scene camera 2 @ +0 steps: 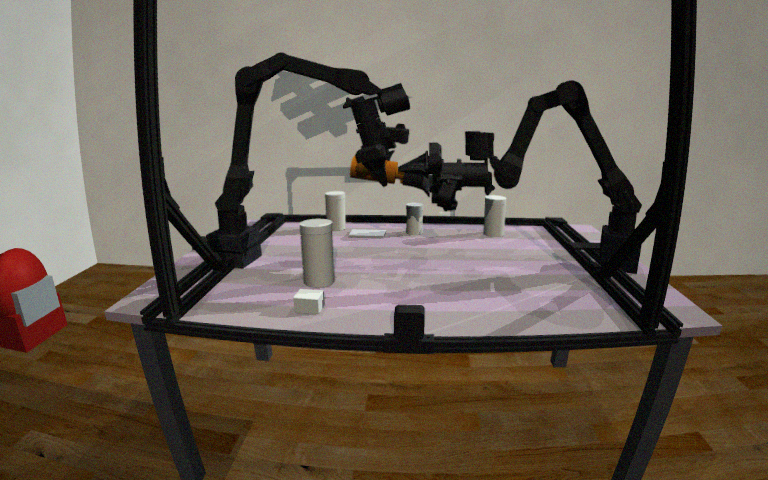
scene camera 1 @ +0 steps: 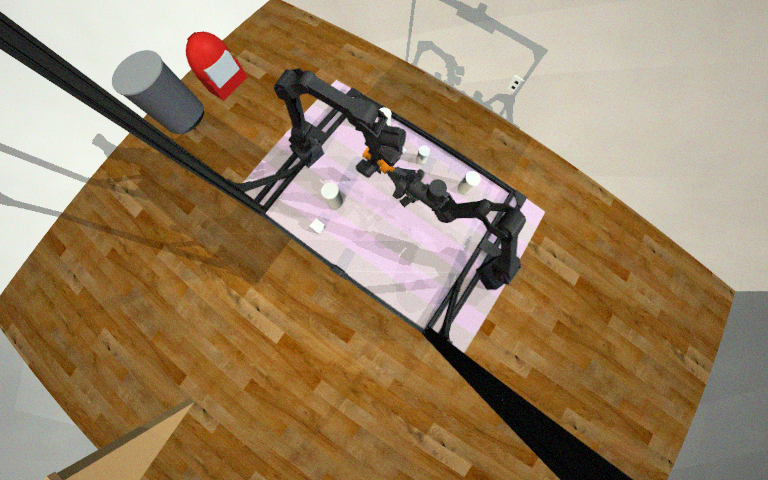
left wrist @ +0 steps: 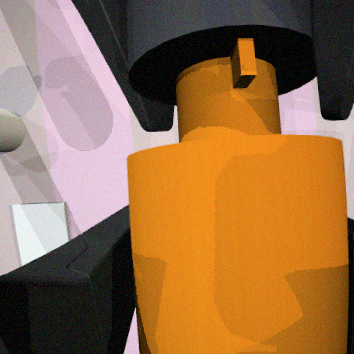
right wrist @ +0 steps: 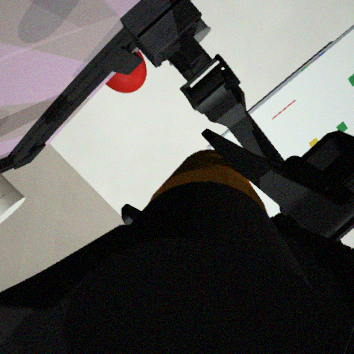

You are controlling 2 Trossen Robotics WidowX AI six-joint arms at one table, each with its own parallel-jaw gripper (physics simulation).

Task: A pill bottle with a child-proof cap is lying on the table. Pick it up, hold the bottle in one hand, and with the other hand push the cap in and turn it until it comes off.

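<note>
There's a flat white card [left wrist: 40, 227] resting on the table, though in the right wrist view the flat white card is out of frame. You also get an orange pill bottle [left wrist: 234, 229] and a dark cap [right wrist: 202, 260], and the dark cap shows in the left wrist view too [left wrist: 159, 47]. As for the left gripper [scene camera 2: 387, 184], it's in scene camera 1 [scene camera 1: 384, 168], in the left wrist view [left wrist: 219, 209] and in the right wrist view [right wrist: 162, 172]. The right gripper [scene camera 2: 399, 175] is in scene camera 1 as well [scene camera 1: 390, 170], plus the left wrist view [left wrist: 227, 125] and the right wrist view [right wrist: 198, 232].
</note>
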